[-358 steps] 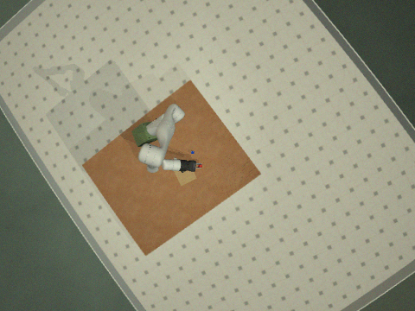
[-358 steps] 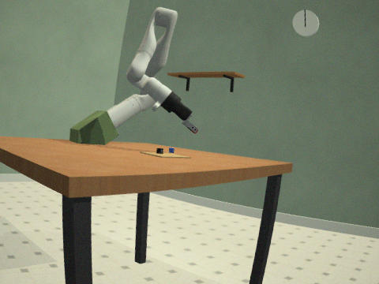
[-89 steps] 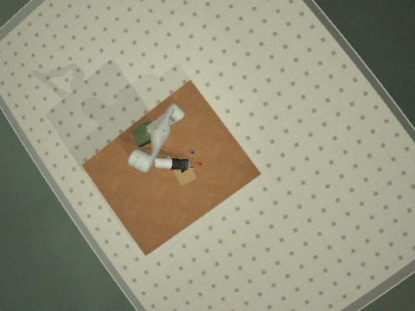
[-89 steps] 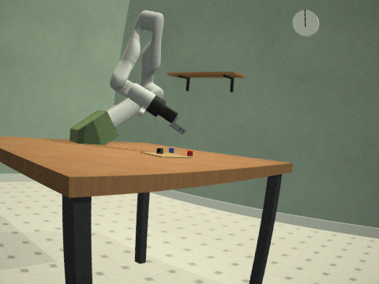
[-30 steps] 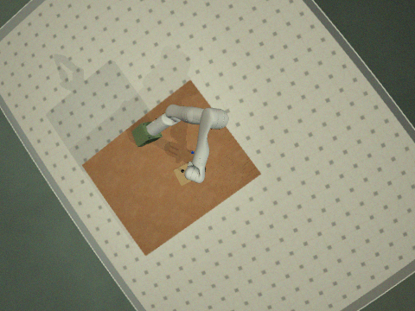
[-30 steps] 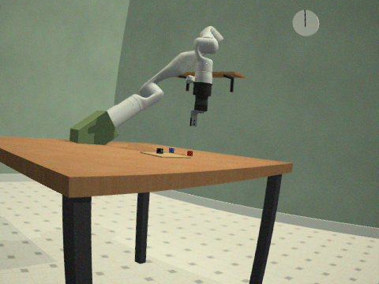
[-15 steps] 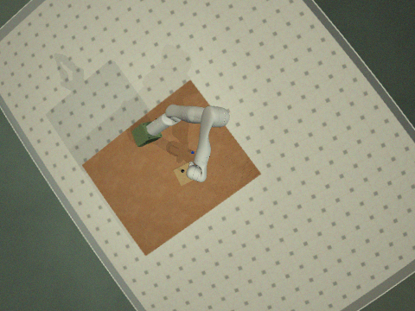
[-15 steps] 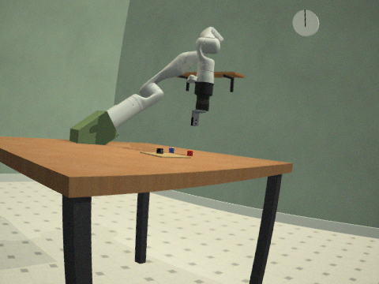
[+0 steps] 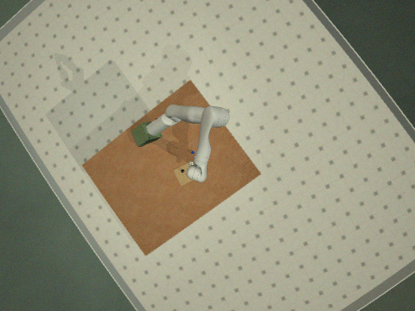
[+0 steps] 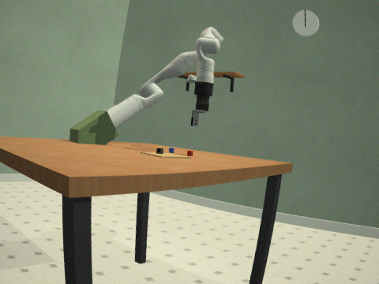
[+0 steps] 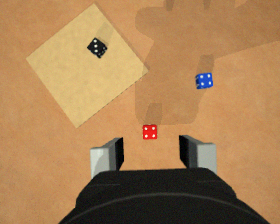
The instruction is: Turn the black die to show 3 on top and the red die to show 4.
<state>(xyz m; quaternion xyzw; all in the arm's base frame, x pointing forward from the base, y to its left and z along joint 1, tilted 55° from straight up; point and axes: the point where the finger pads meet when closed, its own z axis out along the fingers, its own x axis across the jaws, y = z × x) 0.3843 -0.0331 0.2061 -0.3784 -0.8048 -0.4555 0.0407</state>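
The red die lies 130 mm below my hand and 10 mm to the right of it. Round my hand: tan mat (150 mm to the right, 140 mm below); then blue die (130 mm below, 110 mm behind); then black die (150 mm to the right, 130 mm below, 40 mm behind).
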